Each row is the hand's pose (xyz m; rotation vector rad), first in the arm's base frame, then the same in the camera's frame.
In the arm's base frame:
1: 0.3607 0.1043 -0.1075 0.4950 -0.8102 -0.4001
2: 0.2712 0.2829 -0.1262 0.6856 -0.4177 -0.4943
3: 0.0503 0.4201 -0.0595 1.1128 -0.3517 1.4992
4: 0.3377 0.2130 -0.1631 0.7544 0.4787 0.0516
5: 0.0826 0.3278 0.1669 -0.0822 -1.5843 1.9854
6: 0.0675 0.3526 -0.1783 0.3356 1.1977 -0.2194
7: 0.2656 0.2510 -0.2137 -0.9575 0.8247 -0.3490
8: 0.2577 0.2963 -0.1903 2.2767 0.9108 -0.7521
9: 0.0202 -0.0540 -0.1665 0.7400 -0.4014 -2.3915
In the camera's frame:
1: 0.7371 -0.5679 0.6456 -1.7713 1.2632 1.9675
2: 0.6912 -0.5752 0.8408 -2.2022 1.1170 1.5321
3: 0.5366 -0.4624 1.0291 0.8193 -2.8214 0.0473
4: 0.7595 -0.5926 0.7653 2.5294 -1.2760 -0.3223
5: 0.3538 -0.4797 0.8645 -0.9569 -2.2839 -0.8788
6: 0.6668 -0.4262 1.0029 2.4627 -0.2747 0.1290
7: 0.7781 -0.5415 0.8443 1.4923 0.3739 -0.7126
8: 0.7444 -0.5603 0.8785 -1.8273 0.4391 -0.7919
9: 0.7283 -0.1890 0.6747 -1.3445 -0.8386 1.0700

